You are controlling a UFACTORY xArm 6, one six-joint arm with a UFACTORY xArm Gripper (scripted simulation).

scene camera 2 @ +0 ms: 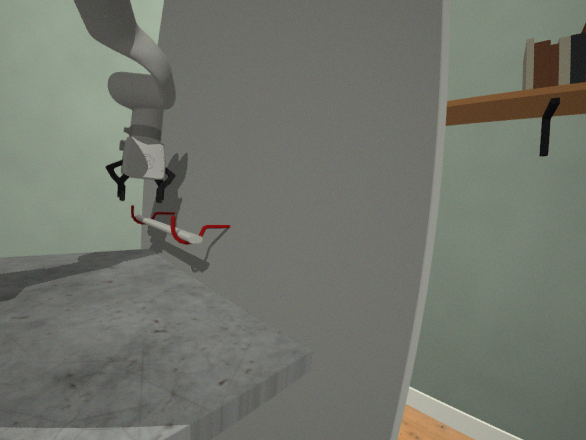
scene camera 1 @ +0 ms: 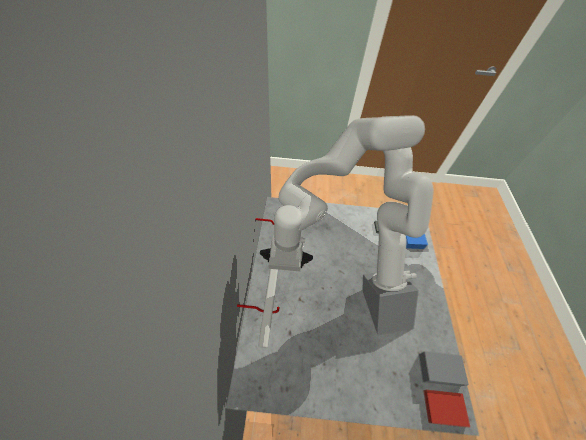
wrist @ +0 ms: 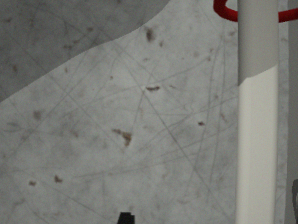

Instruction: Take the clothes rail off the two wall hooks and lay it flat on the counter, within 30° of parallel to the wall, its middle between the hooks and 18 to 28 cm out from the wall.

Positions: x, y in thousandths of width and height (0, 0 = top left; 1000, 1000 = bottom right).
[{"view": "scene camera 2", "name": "my gripper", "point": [241, 458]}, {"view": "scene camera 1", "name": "clothes rail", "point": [463, 653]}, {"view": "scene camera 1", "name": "grey box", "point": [750, 838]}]
